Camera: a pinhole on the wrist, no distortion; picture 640 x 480 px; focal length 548.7 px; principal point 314.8 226.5 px. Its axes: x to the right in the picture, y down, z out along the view. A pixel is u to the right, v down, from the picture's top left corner.
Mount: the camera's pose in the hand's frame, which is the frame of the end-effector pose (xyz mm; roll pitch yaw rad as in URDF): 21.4 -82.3 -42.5 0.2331 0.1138 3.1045
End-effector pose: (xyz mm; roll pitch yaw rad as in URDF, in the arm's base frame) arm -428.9 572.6 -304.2 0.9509 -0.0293 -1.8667
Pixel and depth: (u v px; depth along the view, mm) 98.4 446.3 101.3
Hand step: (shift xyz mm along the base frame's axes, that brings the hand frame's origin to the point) -123.6 -14.0 -39.2
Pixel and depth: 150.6 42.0 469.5
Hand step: -239.2 -44.2 374.0
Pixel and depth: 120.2 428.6 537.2
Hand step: -549.9 23.5 193.7
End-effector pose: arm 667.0 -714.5 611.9 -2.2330 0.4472 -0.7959
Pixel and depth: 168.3 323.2 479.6
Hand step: 269.6 287.2 -253.0
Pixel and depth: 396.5 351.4 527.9
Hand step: 158.1 450.2 -167.4
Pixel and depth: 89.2 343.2 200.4
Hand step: 168.9 89.6 -72.5
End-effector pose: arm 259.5 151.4 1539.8 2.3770 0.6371 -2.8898
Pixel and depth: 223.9 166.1 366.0
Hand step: 15.2 255.0 -184.5
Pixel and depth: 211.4 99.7 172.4
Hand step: 1.3 82.0 -94.2
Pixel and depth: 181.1 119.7 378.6
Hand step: -27.7 275.3 -189.3
